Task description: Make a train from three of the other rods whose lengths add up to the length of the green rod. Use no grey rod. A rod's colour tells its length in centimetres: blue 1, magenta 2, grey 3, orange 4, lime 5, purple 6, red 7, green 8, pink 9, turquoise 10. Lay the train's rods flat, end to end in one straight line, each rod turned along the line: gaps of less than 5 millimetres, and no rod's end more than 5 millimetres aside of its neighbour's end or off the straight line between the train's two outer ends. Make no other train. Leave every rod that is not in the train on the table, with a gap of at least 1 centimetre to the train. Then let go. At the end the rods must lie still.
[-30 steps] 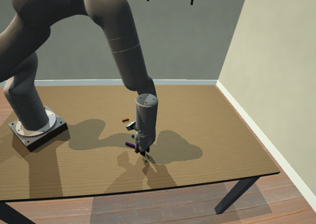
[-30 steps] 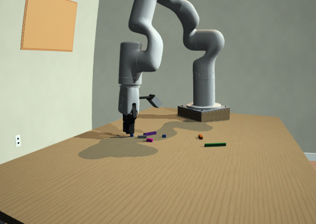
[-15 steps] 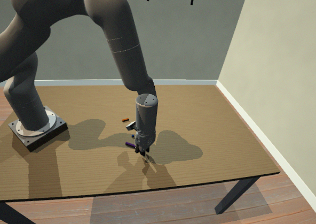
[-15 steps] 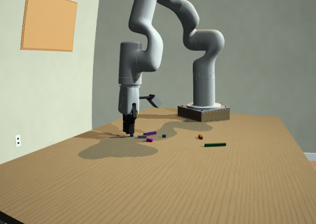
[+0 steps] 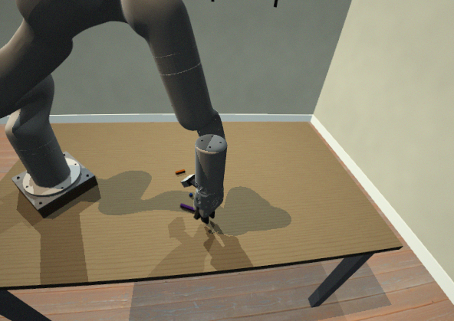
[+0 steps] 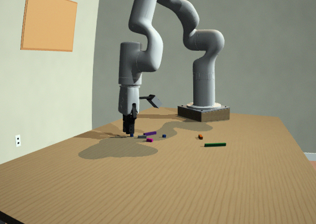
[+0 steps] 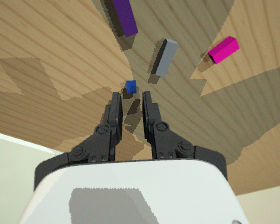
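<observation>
Right now the grey rod is 50 mm to the left of my hand, 30 mm below it and 10 mm behind it. The rest, counted from my hand: orange rod 250 mm to the left, 110 mm behind, 30 mm below; magenta rod 90 mm to the left, 30 mm below, 20 mm ahead; purple rod 70 mm behind, 60 mm to the left, 30 mm below.
</observation>
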